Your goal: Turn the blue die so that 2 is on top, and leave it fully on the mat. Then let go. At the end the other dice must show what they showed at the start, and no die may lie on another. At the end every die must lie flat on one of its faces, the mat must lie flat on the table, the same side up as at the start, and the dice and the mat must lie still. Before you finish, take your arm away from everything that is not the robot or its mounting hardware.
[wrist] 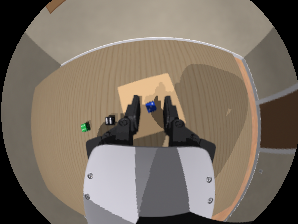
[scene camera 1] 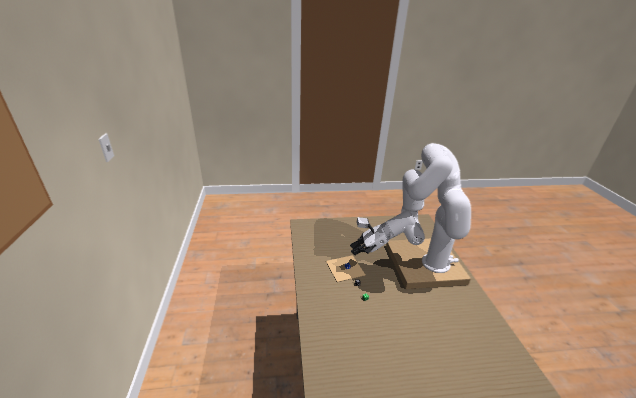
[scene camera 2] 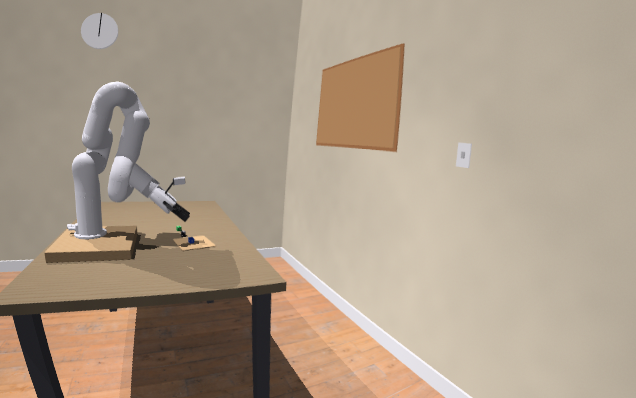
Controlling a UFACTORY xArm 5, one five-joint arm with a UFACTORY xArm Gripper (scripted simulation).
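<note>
Scene camera 1 shows my gripper [scene camera 1: 352, 250]. The wrist view shows my gripper [wrist: 151, 103] and a tan mat [wrist: 156, 88]. Scene camera 2 shows my gripper [scene camera 2: 187, 217].
</note>
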